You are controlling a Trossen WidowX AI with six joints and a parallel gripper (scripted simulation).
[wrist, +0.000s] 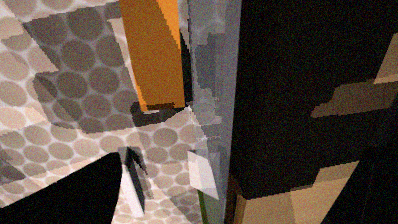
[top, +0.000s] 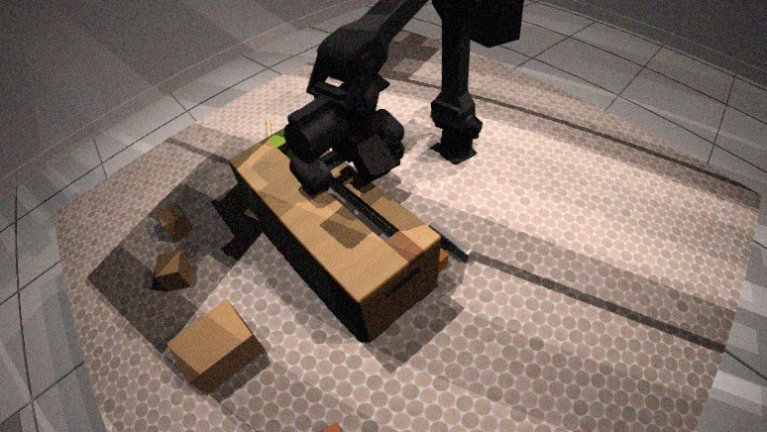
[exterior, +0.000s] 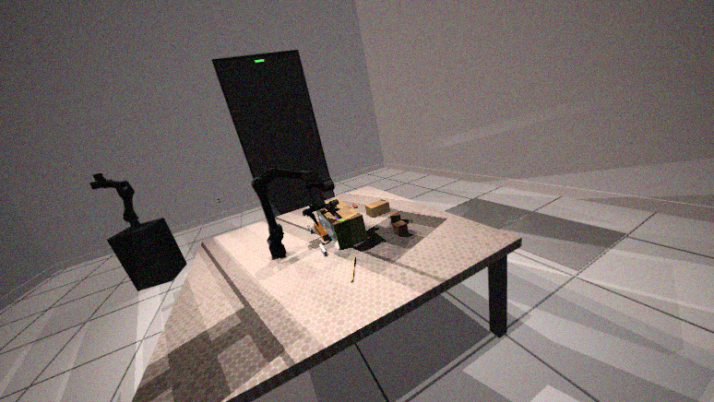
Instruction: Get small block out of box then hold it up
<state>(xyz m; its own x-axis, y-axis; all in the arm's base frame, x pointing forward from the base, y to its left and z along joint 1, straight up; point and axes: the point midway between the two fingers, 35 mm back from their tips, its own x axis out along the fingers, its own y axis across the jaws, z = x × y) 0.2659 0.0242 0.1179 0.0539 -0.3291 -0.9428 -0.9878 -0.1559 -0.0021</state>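
The box is 40 mm to the left of my gripper tip, 30 mm ahead of it and 20 mm below it. Also, from my gripper tip: thin stick: 330 mm to the right, 80 mm below, 50 mm ahead; then purple block: 60 mm ahead, 20 mm to the right.
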